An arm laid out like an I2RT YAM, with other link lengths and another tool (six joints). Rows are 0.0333 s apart.
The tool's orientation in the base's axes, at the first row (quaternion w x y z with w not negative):
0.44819, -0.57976, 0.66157, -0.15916
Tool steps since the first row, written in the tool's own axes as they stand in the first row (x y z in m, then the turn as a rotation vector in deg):
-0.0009, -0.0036, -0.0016, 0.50, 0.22, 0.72
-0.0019, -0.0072, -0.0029, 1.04, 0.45, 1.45
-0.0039, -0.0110, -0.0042, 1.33, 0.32, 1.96
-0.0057, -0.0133, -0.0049, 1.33, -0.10, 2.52
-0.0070, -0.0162, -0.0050, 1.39, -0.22, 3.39
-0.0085, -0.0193, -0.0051, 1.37, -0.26, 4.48
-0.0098, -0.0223, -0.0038, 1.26, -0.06, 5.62
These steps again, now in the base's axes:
0.0009, -0.0007, 0.0039, 0.46, -0.17, -0.76
0.0021, -0.0012, 0.0076, 0.92, -0.37, -1.55
0.0033, -0.0008, 0.0119, 1.42, -0.52, -1.85
0.0041, 0.0000, 0.0147, 2.12, -0.46, -1.85
0.0057, 0.0003, 0.0174, 2.88, -0.28, -2.26
0.0075, 0.0008, 0.0204, 3.75, 0.07, -2.82
0.0102, 0.0016, 0.0224, 4.50, 0.57, -3.55

